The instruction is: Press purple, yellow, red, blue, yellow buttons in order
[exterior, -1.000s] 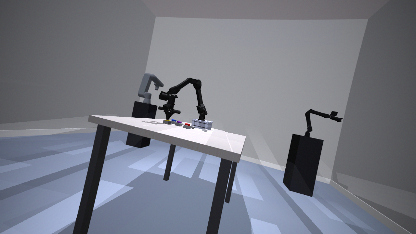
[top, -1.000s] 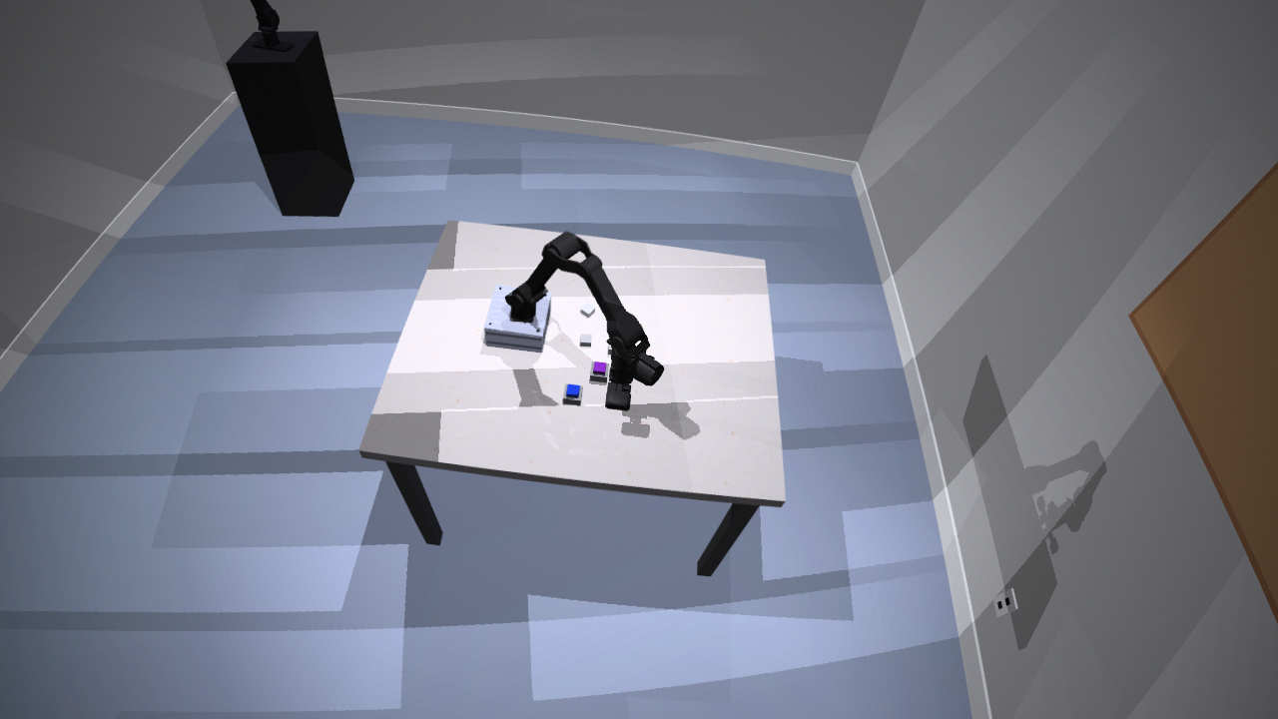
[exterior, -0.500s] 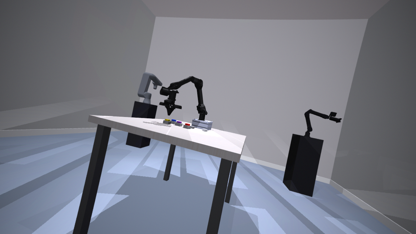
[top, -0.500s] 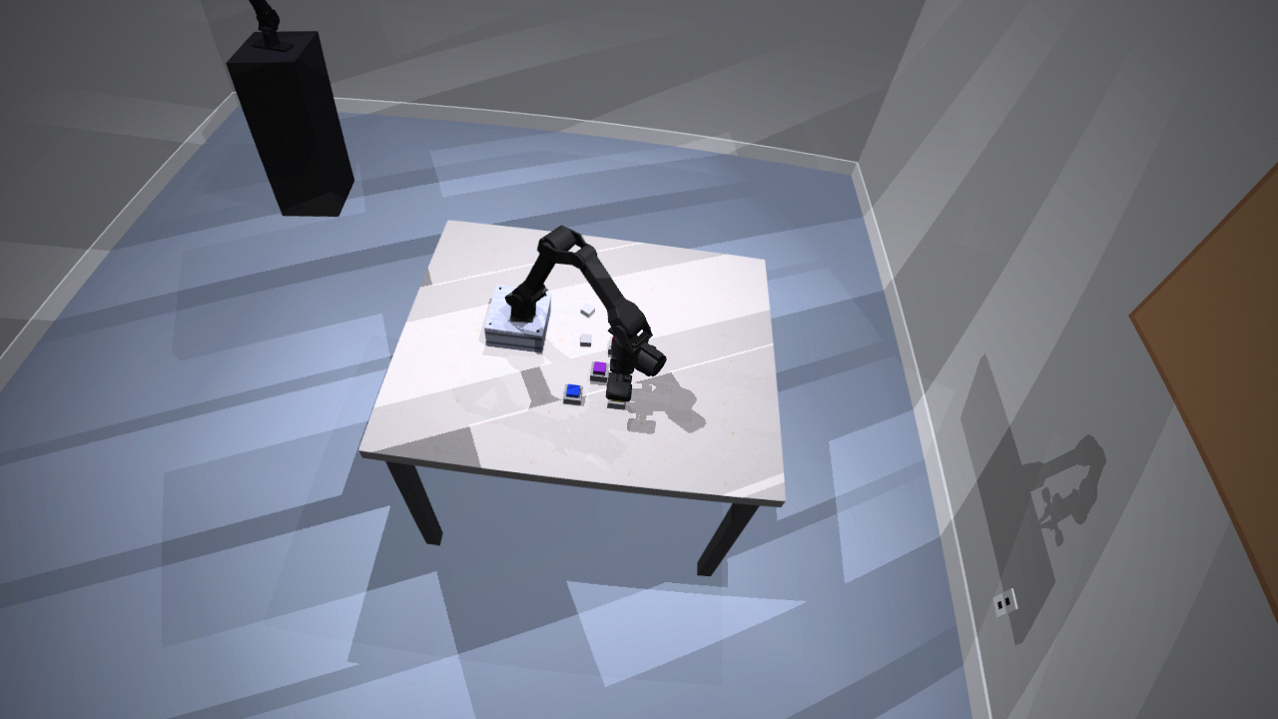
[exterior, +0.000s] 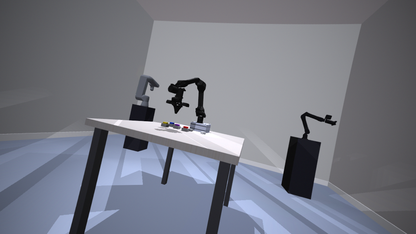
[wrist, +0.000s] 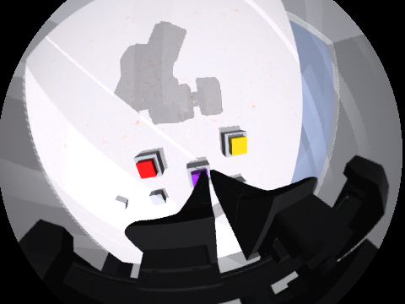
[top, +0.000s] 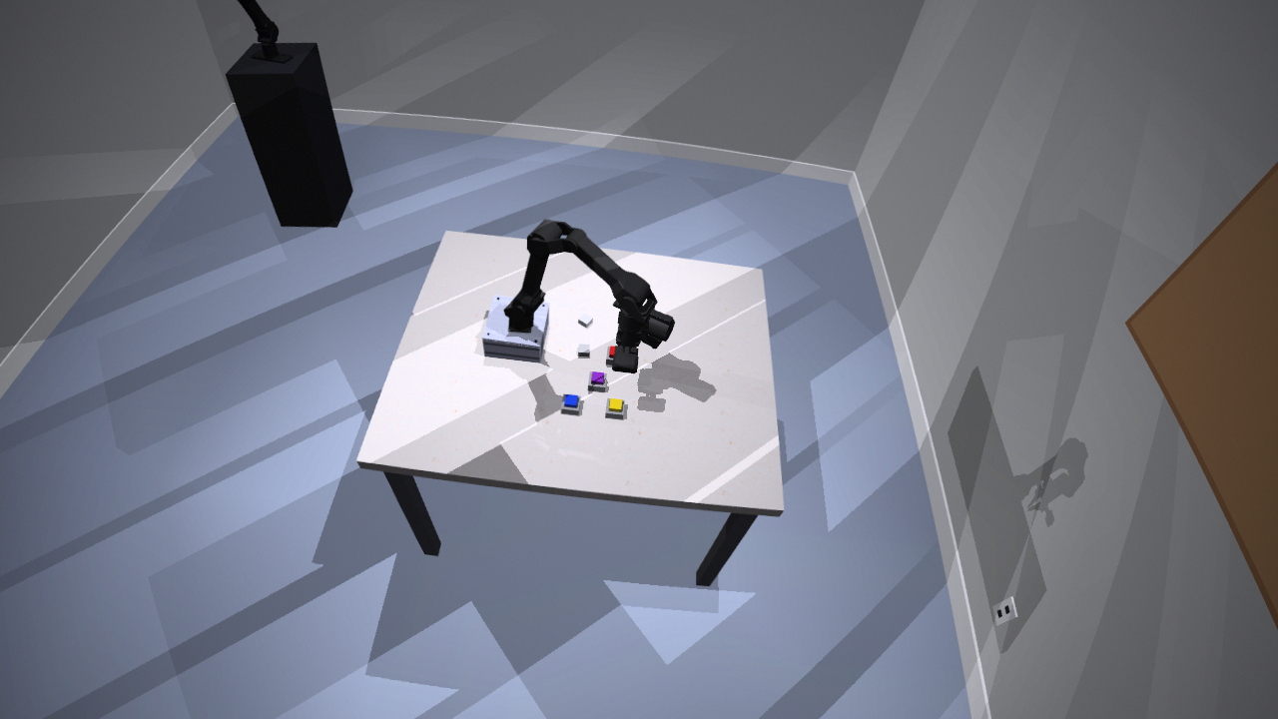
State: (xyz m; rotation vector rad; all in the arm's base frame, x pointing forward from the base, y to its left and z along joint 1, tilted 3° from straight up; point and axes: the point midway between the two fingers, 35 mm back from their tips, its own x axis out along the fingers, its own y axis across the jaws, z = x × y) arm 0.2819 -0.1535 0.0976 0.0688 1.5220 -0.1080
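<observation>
My gripper tip is 100 mm to the right of the red button, 90 mm above it and 10 mm past it. Also, from my gripper tip: yellow button (90 mm below, 80 mm to the right, 20 mm behind); then blue button (140 mm behind, 90 mm below, 70 mm to the right); then purple button (90 mm below, 60 mm behind, 10 mm to the left).
</observation>
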